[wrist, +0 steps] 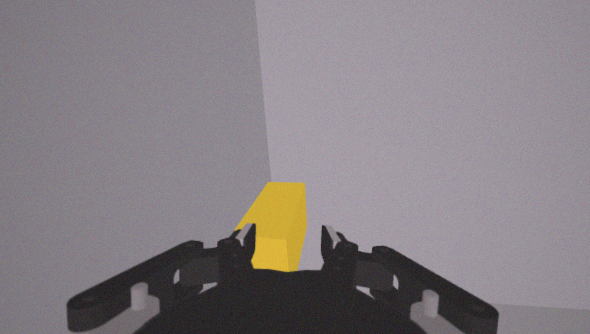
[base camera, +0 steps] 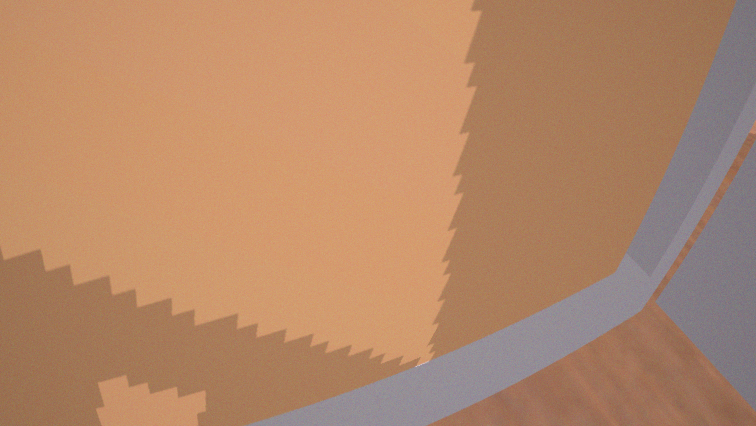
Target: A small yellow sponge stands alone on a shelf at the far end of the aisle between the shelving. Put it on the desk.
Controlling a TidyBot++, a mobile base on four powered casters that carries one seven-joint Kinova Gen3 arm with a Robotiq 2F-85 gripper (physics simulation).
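Frame: origin at the arm's base, x ahead, y left, z up, level; centimetres.
Seen in the pictures: gripper, fingertip midpoint: [wrist: 288,237].
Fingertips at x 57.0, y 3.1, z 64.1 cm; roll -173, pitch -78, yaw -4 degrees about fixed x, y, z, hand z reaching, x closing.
Observation:
A point is followed by its place in that frame.
The yellow sponge [wrist: 281,212] {x 60.2, y 4.3, z 62.7 cm} is in the lower middle of the wrist view, a block with its small near face toward me. My gripper [wrist: 288,237] {x 57.0, y 3.1, z 64.1 cm} is partly open. The sponge shows in the gap between the fingertips, nearer the left finger, which hides part of its left side. A strip of gap separates its right side from the right finger. The sponge's lower end is hidden by the gripper body, and I cannot tell whether a finger touches it. The sponge does not show in the base camera view. The desk is not recognisable in either view.
Grey panels [wrist: 125,110] {x 47.8, y 10.3, z 59.4 cm} [wrist: 425,125] {x 65.0, y 13.1, z 76.7 cm} meet in an upright corner behind the sponge. In the base camera view, a large tan panel [base camera: 264,158] {x 22.4, y 3.0, z -12.8 cm} fills most of the picture, with a grey edge [base camera: 476,359] {x 25.0, y -7.6, z -32.0 cm} along it. Wooden floor [base camera: 592,381] {x 25.2, y -20.2, z -39.6 cm} shows at lower right.

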